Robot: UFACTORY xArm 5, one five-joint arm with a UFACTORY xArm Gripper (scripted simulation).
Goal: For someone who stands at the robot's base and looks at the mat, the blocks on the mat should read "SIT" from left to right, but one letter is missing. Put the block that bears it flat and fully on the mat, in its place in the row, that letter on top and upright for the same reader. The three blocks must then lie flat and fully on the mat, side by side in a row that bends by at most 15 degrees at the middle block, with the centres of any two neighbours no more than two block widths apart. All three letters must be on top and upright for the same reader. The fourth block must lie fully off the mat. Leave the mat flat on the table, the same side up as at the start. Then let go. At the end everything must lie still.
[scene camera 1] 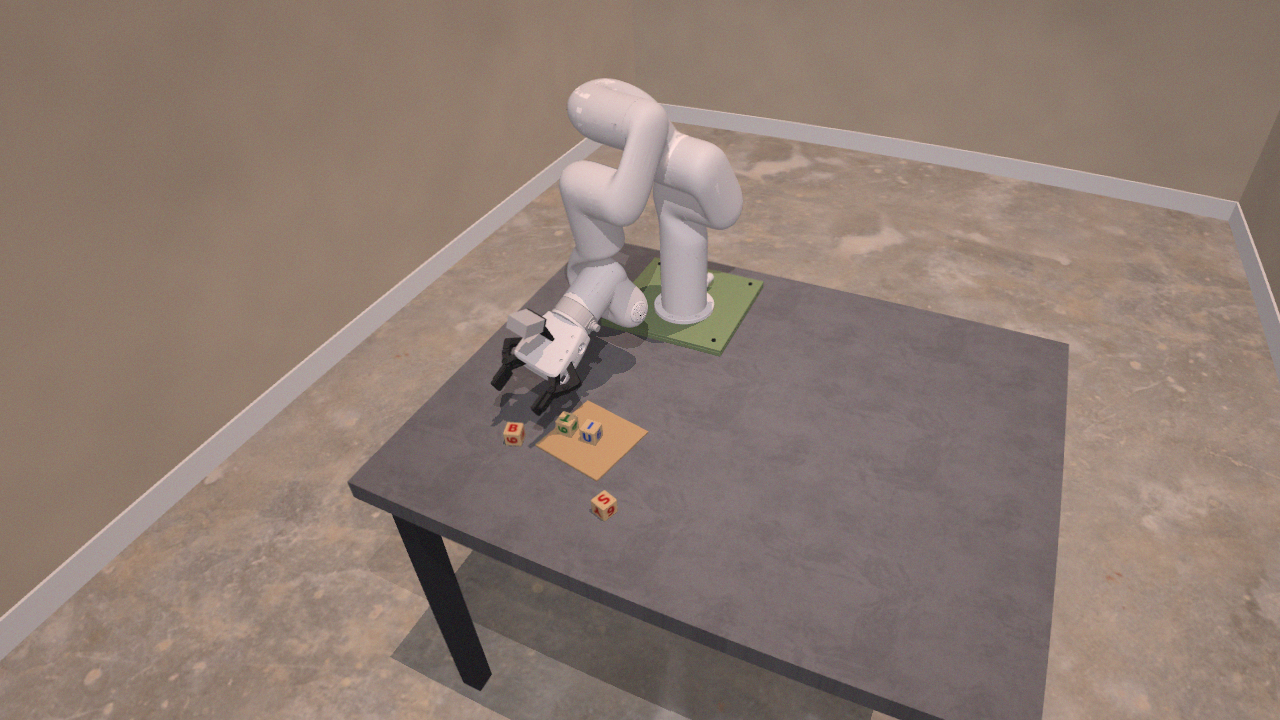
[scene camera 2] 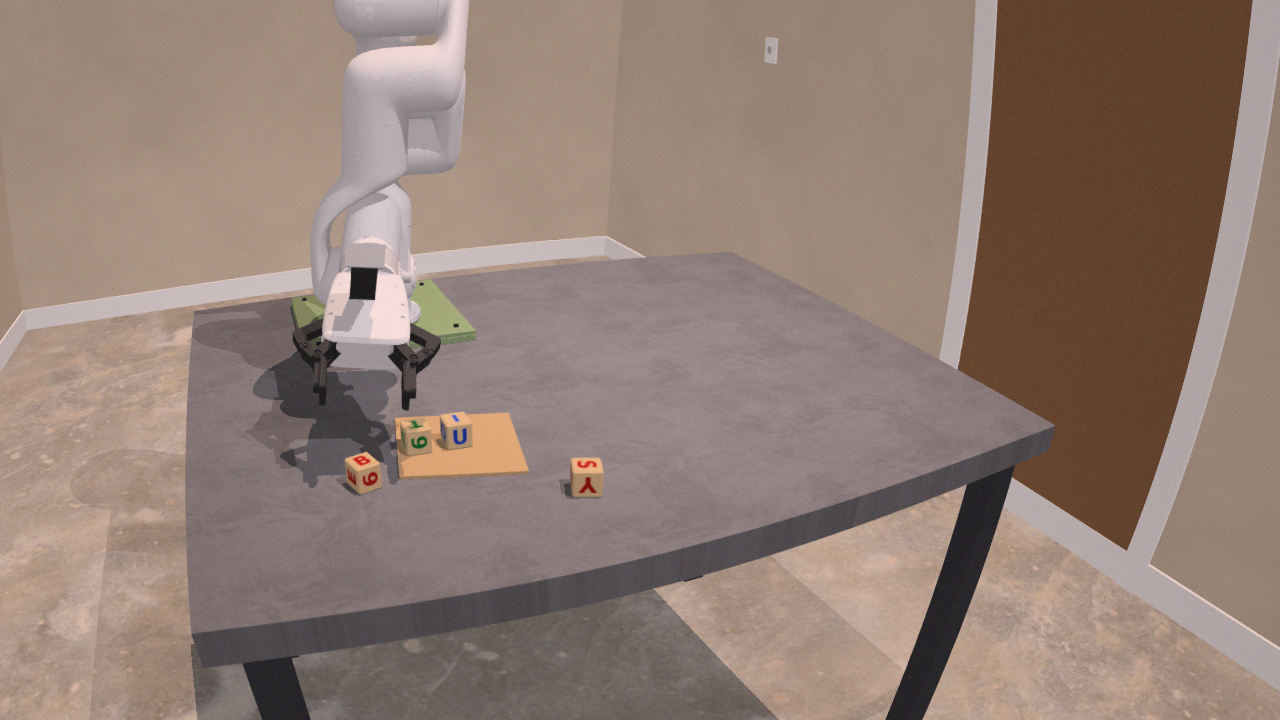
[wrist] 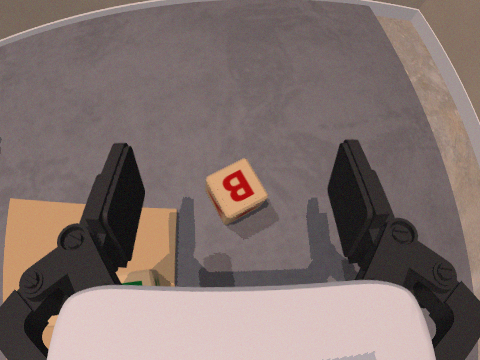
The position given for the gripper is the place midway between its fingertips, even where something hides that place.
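The gripper appears at (scene camera 2: 363, 399), at (scene camera 1: 514, 399) and at (wrist: 236, 165), while a tan mat is visible at (scene camera 2: 496, 451) and at (scene camera 1: 619, 436).
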